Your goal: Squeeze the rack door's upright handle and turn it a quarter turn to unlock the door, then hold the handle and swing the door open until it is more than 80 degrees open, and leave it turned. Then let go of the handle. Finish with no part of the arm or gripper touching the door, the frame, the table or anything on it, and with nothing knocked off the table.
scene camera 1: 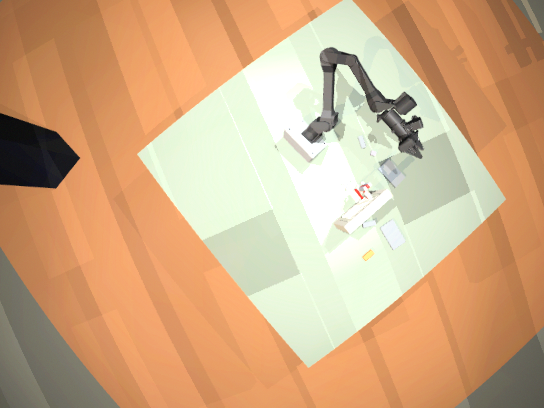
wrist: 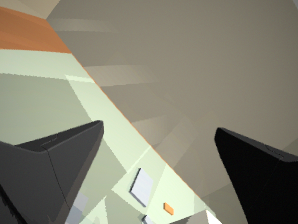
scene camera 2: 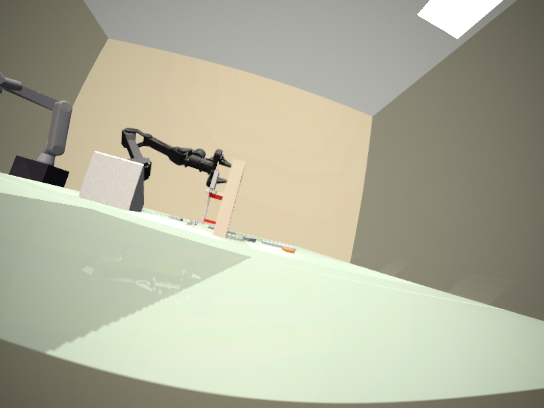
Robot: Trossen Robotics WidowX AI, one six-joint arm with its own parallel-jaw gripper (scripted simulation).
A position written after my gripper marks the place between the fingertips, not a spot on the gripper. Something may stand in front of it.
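Note:
My gripper (scene camera 1: 422, 153), which I can also see as my gripper (wrist: 160, 130), is open. My gripper holds nothing.

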